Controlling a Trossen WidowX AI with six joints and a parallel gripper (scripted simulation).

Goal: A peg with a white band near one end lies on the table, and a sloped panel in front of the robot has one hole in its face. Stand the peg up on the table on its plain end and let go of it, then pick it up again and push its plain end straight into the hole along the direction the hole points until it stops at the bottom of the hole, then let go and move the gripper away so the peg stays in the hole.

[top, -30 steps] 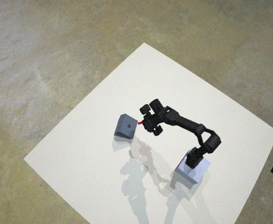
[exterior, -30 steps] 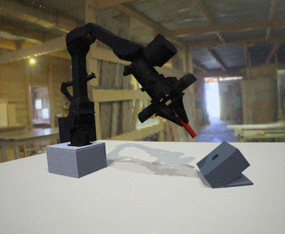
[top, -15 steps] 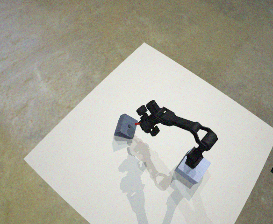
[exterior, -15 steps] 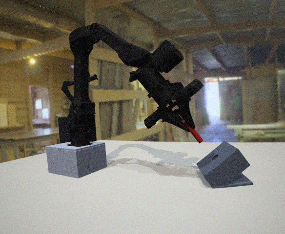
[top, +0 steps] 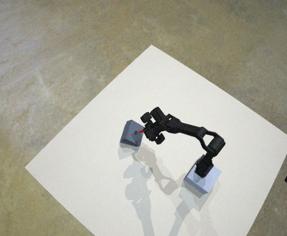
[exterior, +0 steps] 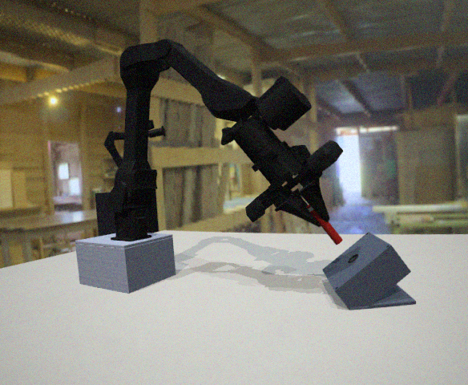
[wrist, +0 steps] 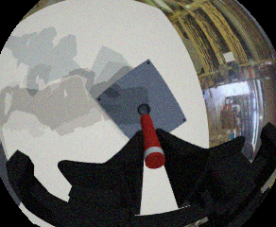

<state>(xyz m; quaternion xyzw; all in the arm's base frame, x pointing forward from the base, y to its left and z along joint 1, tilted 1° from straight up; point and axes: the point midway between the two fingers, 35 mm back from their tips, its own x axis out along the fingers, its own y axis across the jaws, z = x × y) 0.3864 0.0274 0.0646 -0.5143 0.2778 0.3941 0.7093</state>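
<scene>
Right now the grey sloped panel is 8 cm below my gripper tip, 6 cm ahead of it and 3 cm to the left of it. Also, from my gripper tip: red peg 1 cm behind, 1 cm above.
</scene>
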